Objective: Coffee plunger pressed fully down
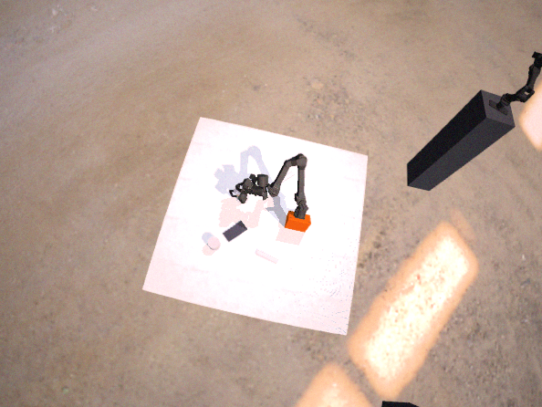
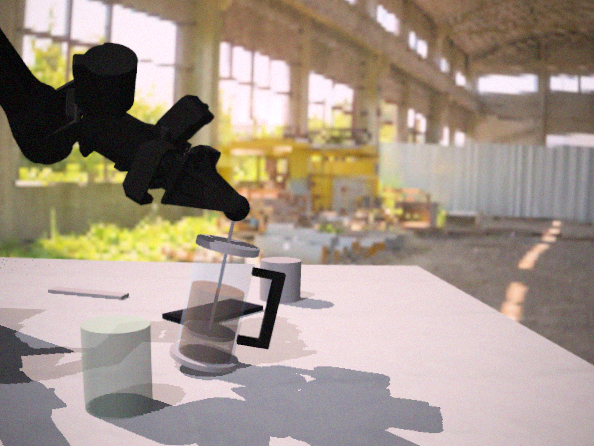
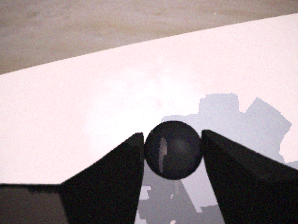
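Right now the coffee press is 10 mm behind my gripper tip and 90 mm below it. Also, from my gripper tip: grey cylinder: 70 mm ahead, 350 mm to the left, 150 mm below.
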